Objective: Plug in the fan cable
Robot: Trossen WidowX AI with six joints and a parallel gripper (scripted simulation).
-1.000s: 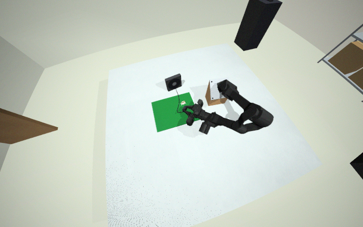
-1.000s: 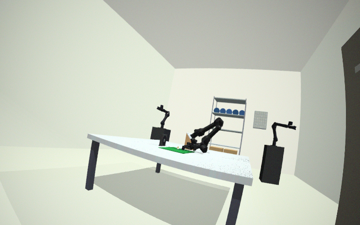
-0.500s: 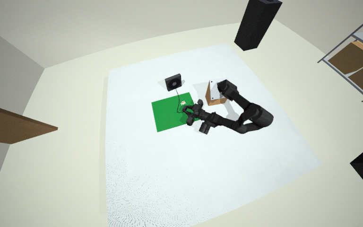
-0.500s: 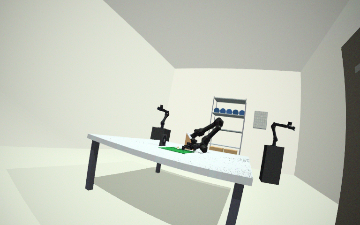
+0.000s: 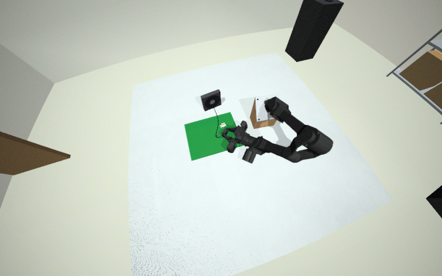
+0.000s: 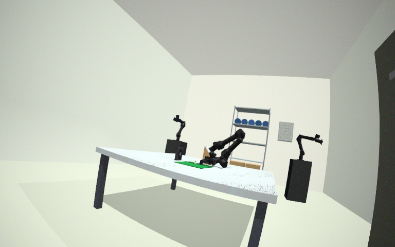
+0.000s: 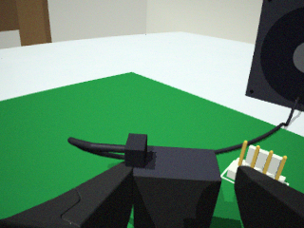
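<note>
The black plug lies 10 mm to the left of my gripper tip and 10 mm below it. Round my gripper tip: green board: 60 mm ahead, 50 mm below, 20 mm to the right; black fan: 210 mm to the right, 20 mm above.
</note>
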